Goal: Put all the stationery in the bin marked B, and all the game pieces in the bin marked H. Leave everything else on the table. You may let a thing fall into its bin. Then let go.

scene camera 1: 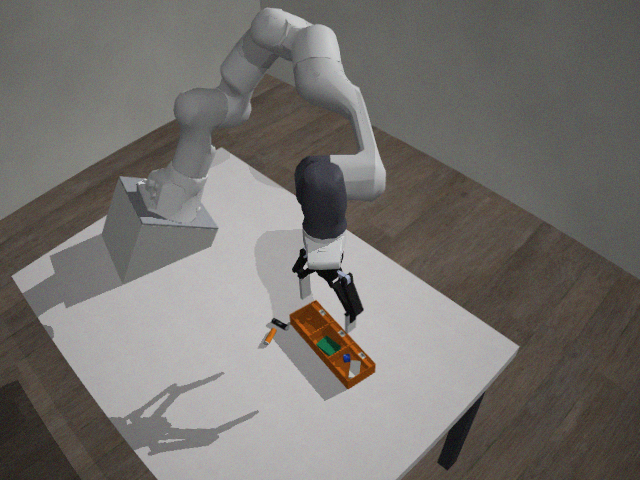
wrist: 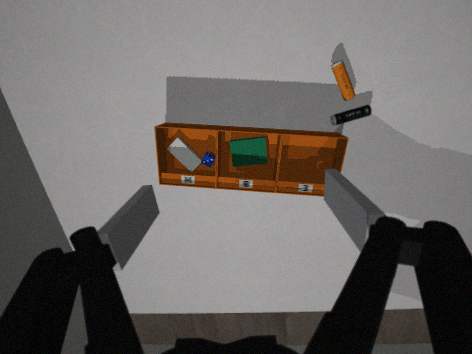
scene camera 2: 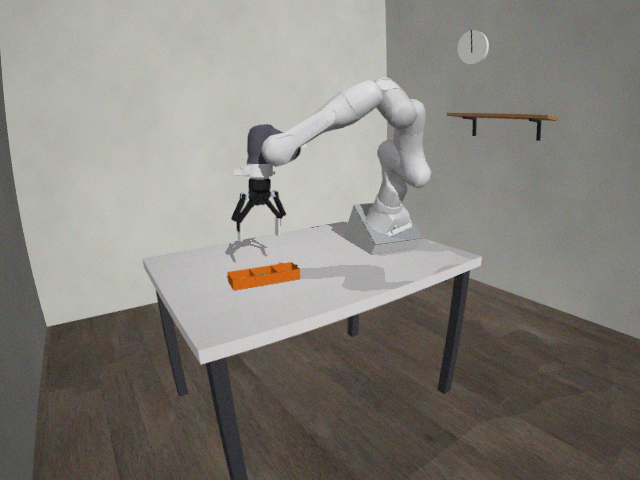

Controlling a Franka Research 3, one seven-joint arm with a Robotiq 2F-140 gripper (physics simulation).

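Note:
An orange three-bin tray (scene camera 1: 347,383) (scene camera 2: 266,281) (wrist: 250,129) sits on the table. In the wrist view its left bin bears the H label (wrist: 188,179); the middle bin's label (wrist: 245,184) is blurred but looks like B. A green block (scene camera 1: 328,345) (wrist: 249,151) lies in the middle bin. A blue die (scene camera 1: 346,357) (wrist: 208,159) and a pale grey-white block (scene camera 1: 354,367) (wrist: 184,154) lie in bin H. My gripper (scene camera 1: 327,313) (scene camera 2: 258,237) (wrist: 237,192) is wide open and empty, above the table near the tray's labelled side.
The third bin, with a blurred label (wrist: 305,188), shows no object inside. An orange battery (scene camera 1: 269,336) (wrist: 343,81) and a black battery (scene camera 1: 279,323) (wrist: 351,115) lie on the table near that end of the tray, outside it.

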